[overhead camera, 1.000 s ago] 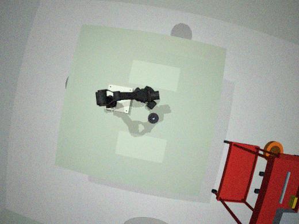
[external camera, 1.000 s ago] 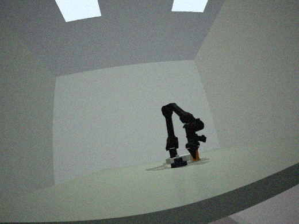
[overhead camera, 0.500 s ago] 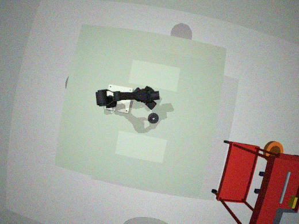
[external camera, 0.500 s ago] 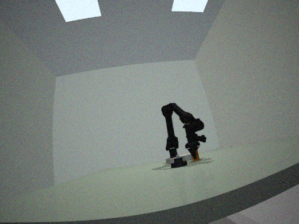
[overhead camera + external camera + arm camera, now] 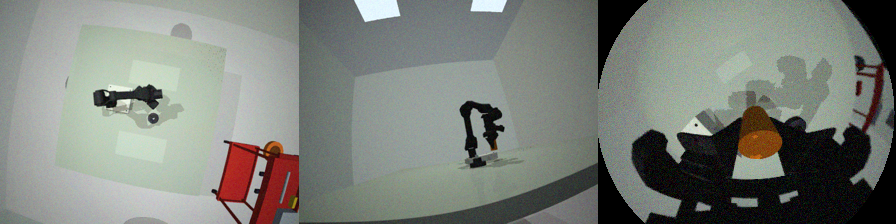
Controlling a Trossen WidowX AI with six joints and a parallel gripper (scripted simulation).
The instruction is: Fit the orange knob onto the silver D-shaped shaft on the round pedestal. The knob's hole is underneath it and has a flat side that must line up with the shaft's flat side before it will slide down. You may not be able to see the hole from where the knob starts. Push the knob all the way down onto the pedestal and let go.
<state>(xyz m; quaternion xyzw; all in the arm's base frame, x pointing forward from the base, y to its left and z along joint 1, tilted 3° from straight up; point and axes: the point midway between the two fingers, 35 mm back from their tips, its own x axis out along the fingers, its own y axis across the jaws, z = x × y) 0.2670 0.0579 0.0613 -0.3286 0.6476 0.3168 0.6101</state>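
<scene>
Now: the orange knob 30 mm above my gripper tip. The rest, counted from my gripper tip: round pedestal: 70 mm ahead, 140 mm to the right, 40 mm below.
</scene>
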